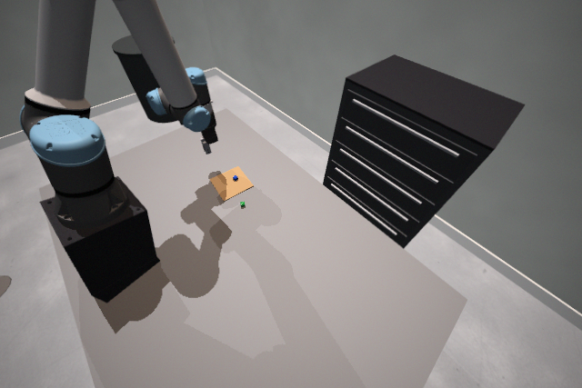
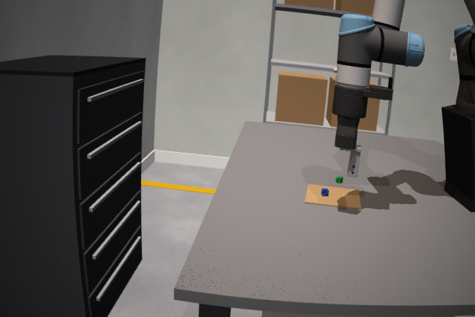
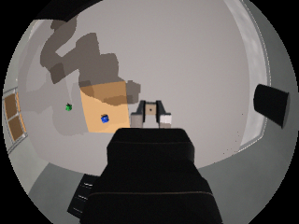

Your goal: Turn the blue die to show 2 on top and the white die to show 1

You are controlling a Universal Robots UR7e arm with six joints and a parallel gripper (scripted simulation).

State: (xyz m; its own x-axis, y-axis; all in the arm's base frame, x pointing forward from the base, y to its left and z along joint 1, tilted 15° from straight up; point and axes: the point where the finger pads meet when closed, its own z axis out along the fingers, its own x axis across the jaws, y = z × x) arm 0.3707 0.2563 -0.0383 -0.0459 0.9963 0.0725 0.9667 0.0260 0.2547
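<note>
The orange mat is 4 cm ahead of my hand, 13 cm to the right of it and 12 cm below it. The rest, counted from my hand: green die: 4 cm ahead, 26 cm to the right, 11 cm below; white die: 1 cm below; blue die: 7 cm ahead, 12 cm to the right, 11 cm below.
</note>
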